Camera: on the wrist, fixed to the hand. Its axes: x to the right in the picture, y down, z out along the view.
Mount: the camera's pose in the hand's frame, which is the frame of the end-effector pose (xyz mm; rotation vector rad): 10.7 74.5 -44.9 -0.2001 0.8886 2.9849
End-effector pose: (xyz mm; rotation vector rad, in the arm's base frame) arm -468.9 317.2 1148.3 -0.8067 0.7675 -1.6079
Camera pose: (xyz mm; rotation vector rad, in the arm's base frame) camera -467.5 297.2 1063.0 1.1062 1.2660 1.0701
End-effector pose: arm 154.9 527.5 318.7 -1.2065 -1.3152 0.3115
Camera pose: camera 228.4 544.4 274.1 -1.9713 2.0726 1.2696
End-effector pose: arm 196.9 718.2 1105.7 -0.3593 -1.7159 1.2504
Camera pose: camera 207.3 783.9 1048.6 2.2593 -0.6270 -0.9909
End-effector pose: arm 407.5 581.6 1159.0 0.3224 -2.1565 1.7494
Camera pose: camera 374.5 641.8 1104.5 2.3468 0.2754 -0.3981
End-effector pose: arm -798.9 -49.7 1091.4 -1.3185 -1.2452 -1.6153
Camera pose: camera -746.0 -113.9 1119.0 -0.6889 1.3810 0.3372
